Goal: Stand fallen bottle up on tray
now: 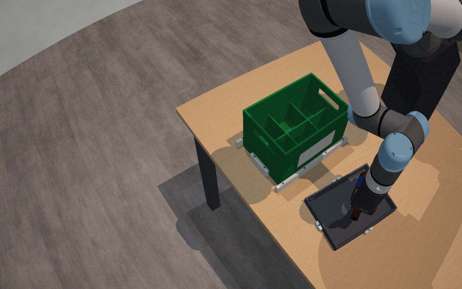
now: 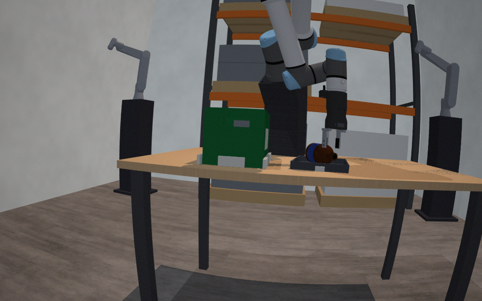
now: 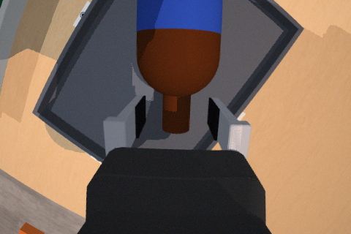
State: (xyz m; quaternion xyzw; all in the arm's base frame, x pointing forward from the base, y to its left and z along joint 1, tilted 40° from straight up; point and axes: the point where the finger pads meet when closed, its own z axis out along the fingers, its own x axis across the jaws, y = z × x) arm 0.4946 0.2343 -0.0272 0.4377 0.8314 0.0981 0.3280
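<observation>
Now: hand 4 cm past the brown bottle, 4 cm above it and 3 cm to the left of it. The rest, counted from my hand: green crate 32 cm to the right, 2 cm ahead; dark grey tray 7 cm below, 3 cm to the right, 2 cm behind.
</observation>
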